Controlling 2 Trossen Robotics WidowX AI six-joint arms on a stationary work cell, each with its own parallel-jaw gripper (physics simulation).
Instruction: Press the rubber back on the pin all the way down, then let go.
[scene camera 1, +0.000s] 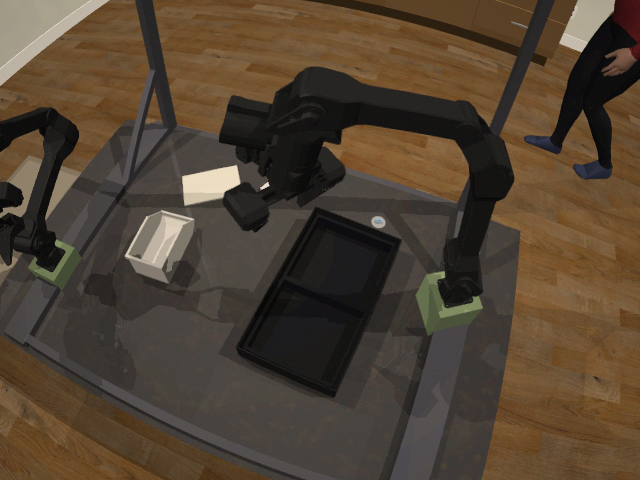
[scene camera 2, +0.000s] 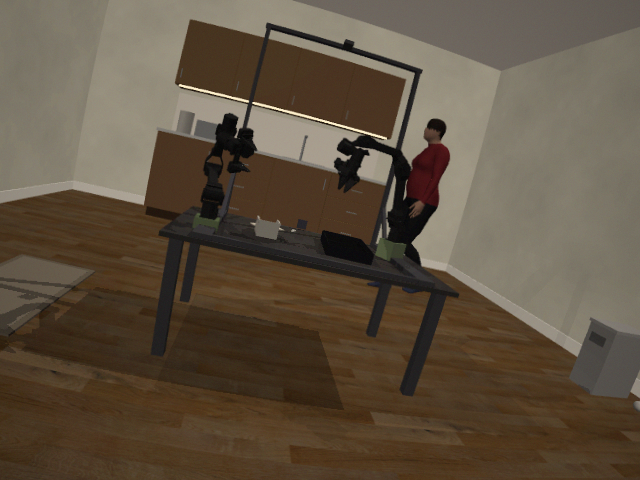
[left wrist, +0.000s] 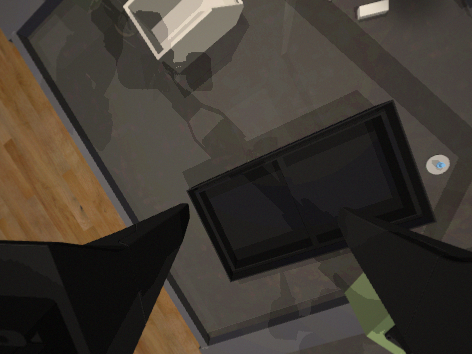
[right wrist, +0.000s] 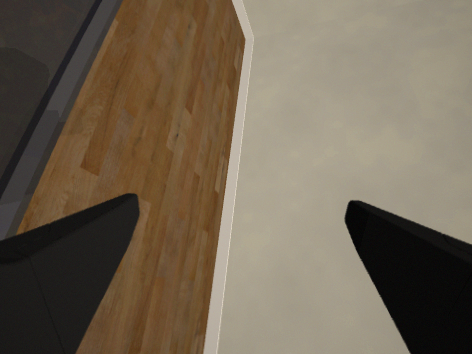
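Where they show: left gripper, fingertip midpoint: (scene camera 1: 277, 217) (scene camera 2: 341, 191) (left wrist: 262, 212); right gripper, fingertip midpoint: (scene camera 2: 252, 161) (right wrist: 244, 207); left arm's base, origin of the base link: (scene camera 1: 455, 291) (scene camera 2: 393, 241); right arm's base, origin of the base link: (scene camera 1: 50, 257) (scene camera 2: 207, 217).
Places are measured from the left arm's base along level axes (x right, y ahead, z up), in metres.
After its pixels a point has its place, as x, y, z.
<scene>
A small pale disc (scene camera 1: 378, 222) {0.249, 0.085, -0.086} (left wrist: 438, 164) {0.253, 0.087, -0.085} lies on the table beyond the black tray's short end. A small blue piece (scene camera 1: 378, 221) {0.250, 0.085, -0.084} (left wrist: 440, 165) {0.252, 0.086, -0.082} stands on it; this looks like the pin with its back, but how far down the back sits is too small to tell. My left gripper (scene camera 2: 347, 190) {0.099, 0.338, 0.185} (left wrist: 262, 212) {0.099, 0.338, 0.185} is open and empty. It hangs high above the table, with the disc outside its fingers, off to the right in the left wrist view. My right gripper (right wrist: 244, 207) {0.064, 0.844, 0.226} is open and empty, raised and turned towards the floor and wall, away from the disc.
A black two-compartment tray (scene camera 1: 286, 373) {-0.084, 0.356, -0.062} (left wrist: 210, 235) {-0.080, 0.358, -0.047} lies near the disc. An open white box (scene camera 1: 150, 269) {0.179, 0.619, -0.049} (left wrist: 200, 37) {0.229, 0.553, -0.053}, a cream flat block (scene camera 1: 210, 184) {0.433, 0.474, -0.088} and a small white block (left wrist: 373, 9) {0.401, 0.327, -0.085} are farther off. Green arm mounts (scene camera 1: 433, 310) {-0.022, 0.050, -0.022} and frame posts (scene camera 1: 155, 62) {0.671, 0.594, 0.165} stand at the sides.
</scene>
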